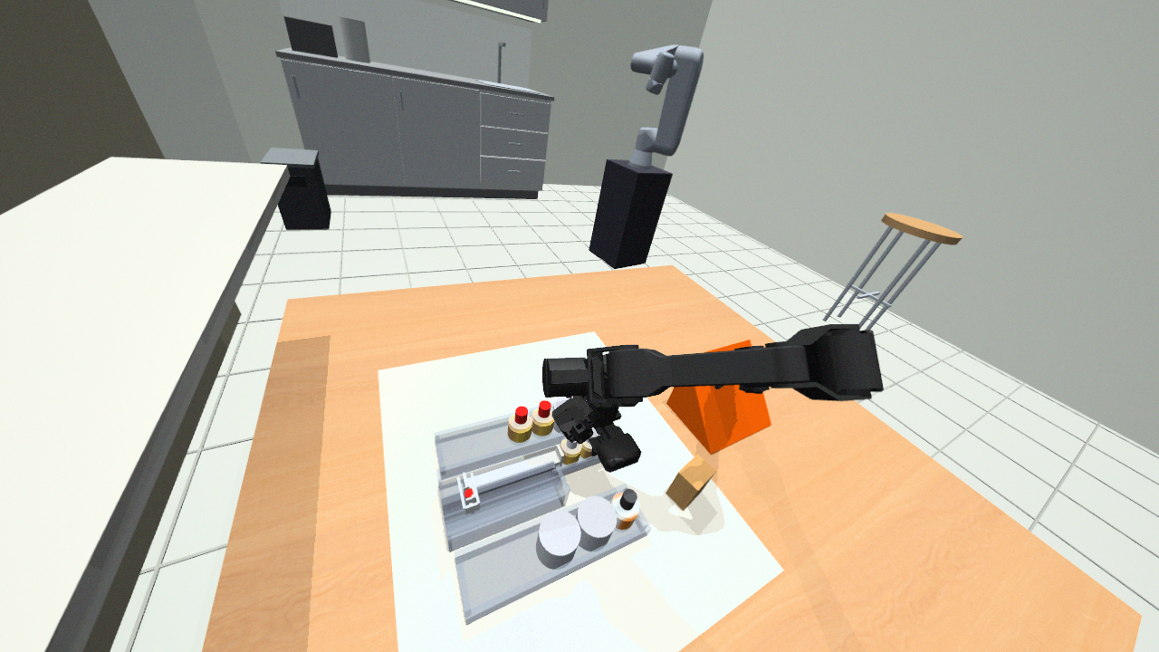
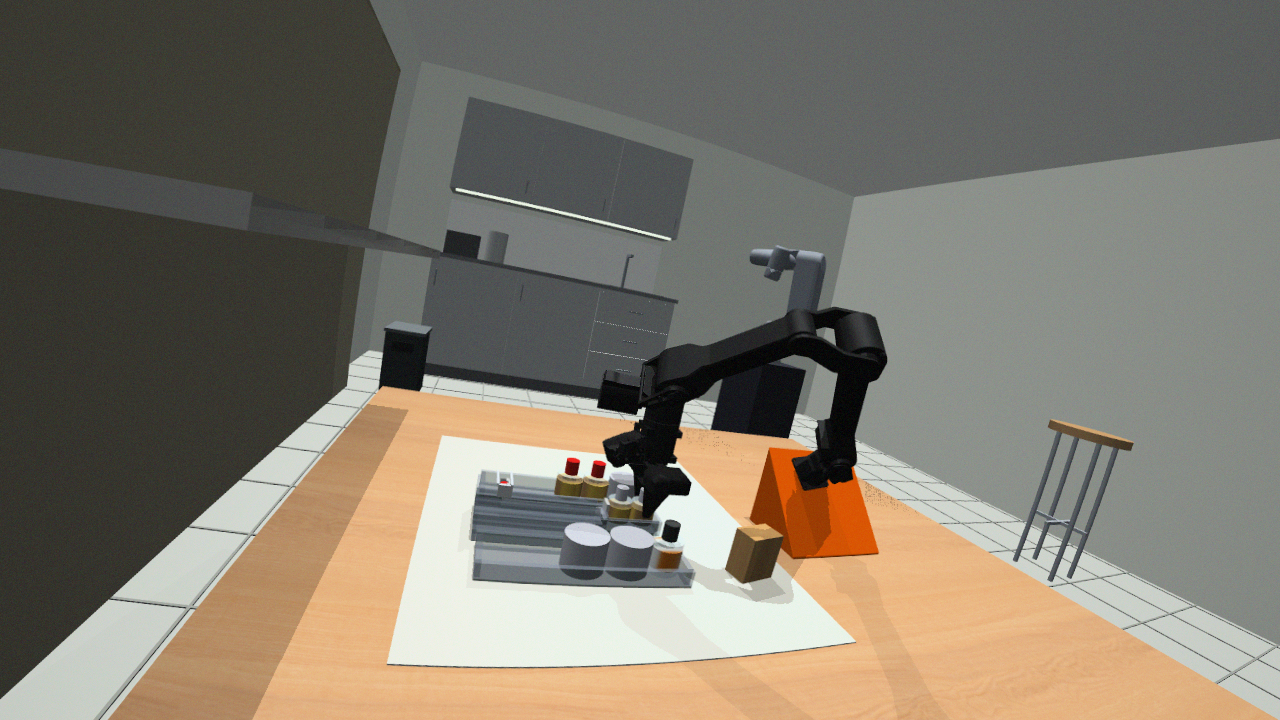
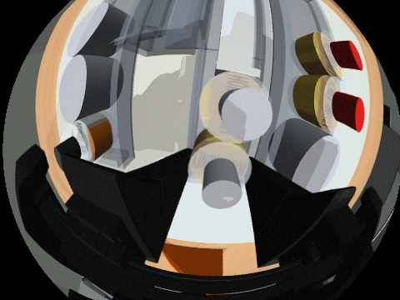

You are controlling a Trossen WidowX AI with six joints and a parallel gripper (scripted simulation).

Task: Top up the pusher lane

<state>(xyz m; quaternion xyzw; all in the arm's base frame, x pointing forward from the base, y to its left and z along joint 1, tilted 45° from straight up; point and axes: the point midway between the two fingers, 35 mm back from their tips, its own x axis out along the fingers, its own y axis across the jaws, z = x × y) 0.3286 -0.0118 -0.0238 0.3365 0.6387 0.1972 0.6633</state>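
Right now my gripper tip is 15 cm short of the sprung lane and 1 cm above it. Also, from my gripper tip: brown box (15 cm to the left, 11 cm behind); red mark (23 cm ahead, 4 cm above).
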